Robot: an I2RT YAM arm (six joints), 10 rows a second.
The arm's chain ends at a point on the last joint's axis. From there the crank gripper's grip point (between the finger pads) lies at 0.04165 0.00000 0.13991 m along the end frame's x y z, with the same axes.
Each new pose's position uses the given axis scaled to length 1; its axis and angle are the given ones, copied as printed.
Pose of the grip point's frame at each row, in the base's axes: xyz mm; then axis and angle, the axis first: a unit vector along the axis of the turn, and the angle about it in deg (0 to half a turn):
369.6, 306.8, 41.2, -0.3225, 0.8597, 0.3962, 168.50
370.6, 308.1, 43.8, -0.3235, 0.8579, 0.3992, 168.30
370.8, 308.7, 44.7, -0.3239, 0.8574, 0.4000, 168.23
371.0, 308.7, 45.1, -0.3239, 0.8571, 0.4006, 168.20
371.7, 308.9, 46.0, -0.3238, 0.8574, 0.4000, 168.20
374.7, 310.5, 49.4, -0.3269, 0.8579, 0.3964, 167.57
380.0, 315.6, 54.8, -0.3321, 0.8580, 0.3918, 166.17
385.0, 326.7, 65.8, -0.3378, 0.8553, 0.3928, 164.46
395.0, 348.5, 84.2, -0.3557, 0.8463, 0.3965, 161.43
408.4, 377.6, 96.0, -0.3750, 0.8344, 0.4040, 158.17
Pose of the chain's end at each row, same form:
413.3, 223.0, 152.5, -0.3225, 0.8597, 0.3962, 168.50
414.2, 223.6, 154.6, -0.3235, 0.8579, 0.3992, 168.30
414.3, 224.0, 155.3, -0.3239, 0.8574, 0.4000, 168.23
414.5, 223.8, 155.6, -0.3239, 0.8571, 0.4006, 168.20
415.2, 224.2, 156.6, -0.3238, 0.8574, 0.4000, 168.20
416.6, 226.1, 160.9, -0.3269, 0.8579, 0.3964, 167.57
418.6, 231.3, 167.5, -0.3321, 0.8580, 0.3918, 166.17
420.2, 241.0, 178.6, -0.3378, 0.8553, 0.3928, 164.46
424.9, 260.4, 196.6, -0.3557, 0.8463, 0.3965, 161.43
433.2, 286.0, 206.9, -0.3750, 0.8344, 0.4040, 158.17

